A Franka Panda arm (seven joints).
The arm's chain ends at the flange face. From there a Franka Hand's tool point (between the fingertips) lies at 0.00 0.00 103.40 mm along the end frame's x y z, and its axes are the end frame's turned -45 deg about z.
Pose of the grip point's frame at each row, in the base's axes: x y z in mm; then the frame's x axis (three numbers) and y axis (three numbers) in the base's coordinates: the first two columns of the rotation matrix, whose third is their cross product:
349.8, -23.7, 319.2, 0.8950, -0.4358, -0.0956, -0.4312, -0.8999, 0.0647
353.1, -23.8, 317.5, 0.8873, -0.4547, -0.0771, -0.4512, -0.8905, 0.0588
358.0, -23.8, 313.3, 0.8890, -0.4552, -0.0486, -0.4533, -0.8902, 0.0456
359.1, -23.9, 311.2, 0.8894, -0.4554, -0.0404, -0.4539, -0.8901, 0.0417
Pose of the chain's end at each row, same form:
361.6, -22.0, 421.9, 0.3280, -0.9445, -0.0218, -0.9378, -0.3282, 0.1133
363.0, -22.0, 420.4, 0.3084, -0.9512, -0.0129, -0.9465, -0.3082, 0.0961
364.6, -21.9, 416.5, 0.3081, -0.9513, -0.0021, -0.9491, -0.3076, 0.0666
364.8, -22.0, 414.4, 0.3079, -0.9514, 0.0009, -0.9499, -0.3074, 0.0581

